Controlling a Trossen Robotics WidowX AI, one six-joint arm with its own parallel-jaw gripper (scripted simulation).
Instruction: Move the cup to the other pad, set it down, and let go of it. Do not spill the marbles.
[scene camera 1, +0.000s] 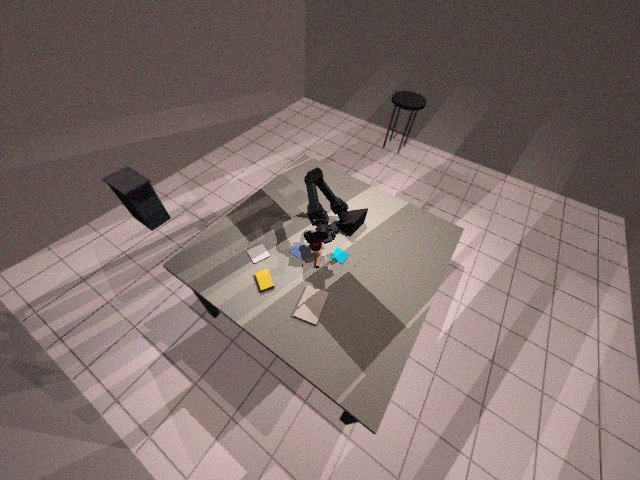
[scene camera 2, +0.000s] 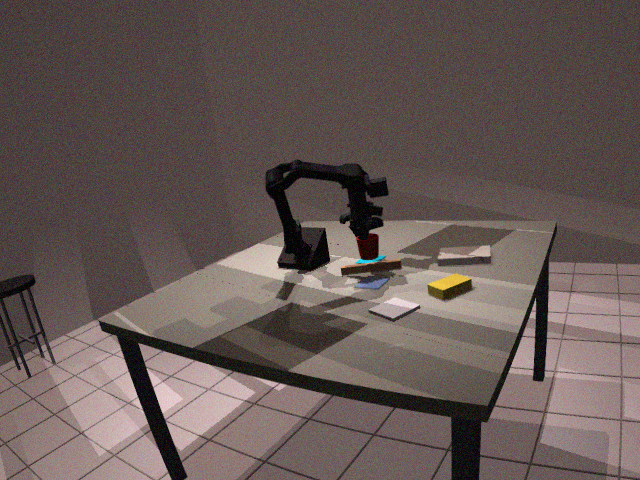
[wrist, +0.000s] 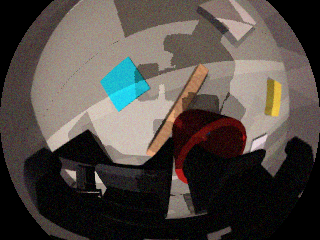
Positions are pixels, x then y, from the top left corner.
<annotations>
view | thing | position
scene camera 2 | my gripper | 363, 245
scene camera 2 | yellow block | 453, 285
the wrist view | my gripper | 175, 140
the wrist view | cyan pad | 124, 83
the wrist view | thin wooden bar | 200, 72
</annotations>
